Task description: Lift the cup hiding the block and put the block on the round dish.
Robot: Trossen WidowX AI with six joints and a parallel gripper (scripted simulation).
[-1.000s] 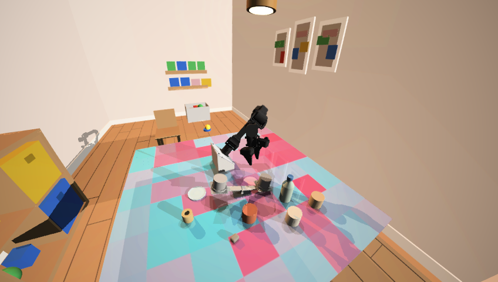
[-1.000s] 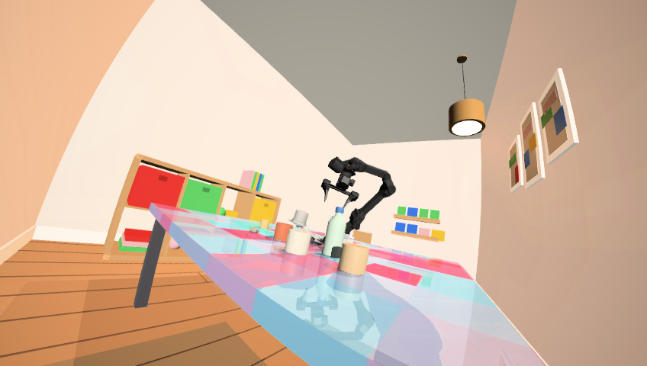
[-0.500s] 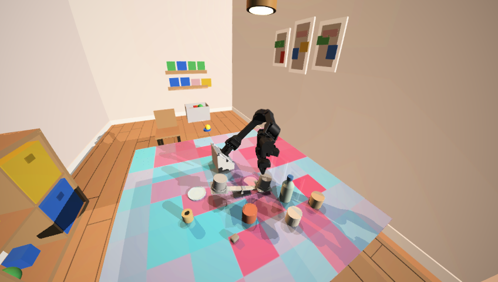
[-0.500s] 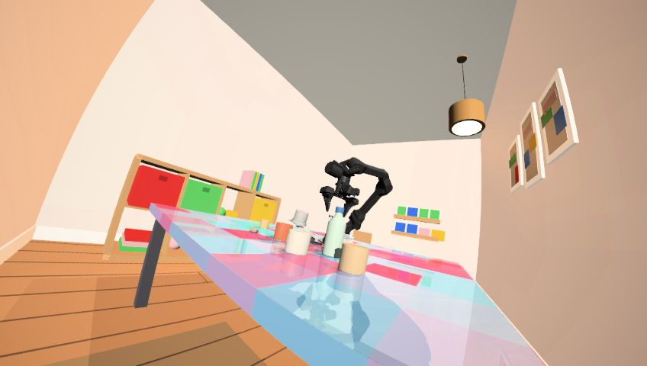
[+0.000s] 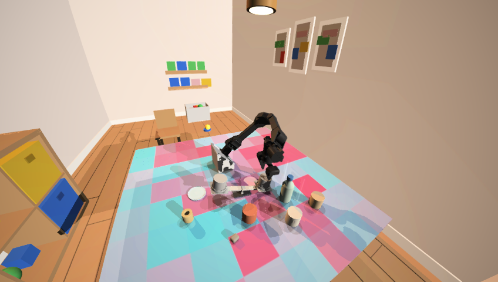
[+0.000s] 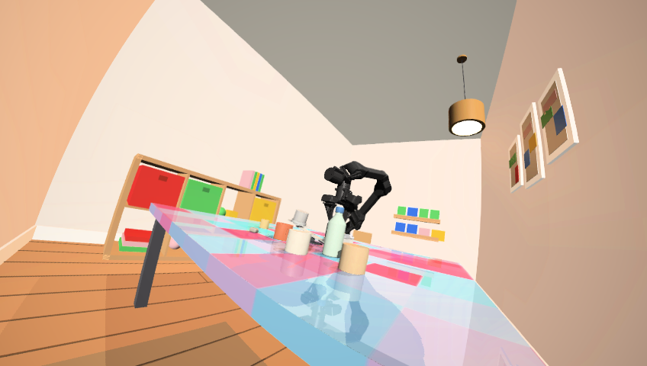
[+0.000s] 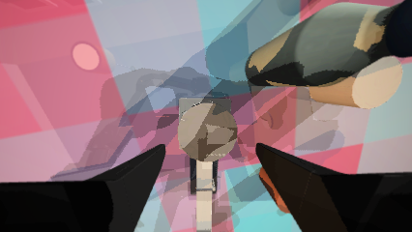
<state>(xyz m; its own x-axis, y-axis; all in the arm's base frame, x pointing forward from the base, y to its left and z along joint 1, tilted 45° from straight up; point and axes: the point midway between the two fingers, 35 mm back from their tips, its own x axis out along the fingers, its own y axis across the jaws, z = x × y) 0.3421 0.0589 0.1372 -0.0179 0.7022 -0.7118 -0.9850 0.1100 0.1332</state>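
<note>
Now: the block 70 mm below my gripper tip. The rest, counted from my gripper tip: bottle 110 mm ahead, 70 mm to the left; then pebble 270 mm to the right, 210 mm ahead, 100 mm below; then orange cylinder 150 mm to the right, 140 mm ahead, 80 mm below.
</note>
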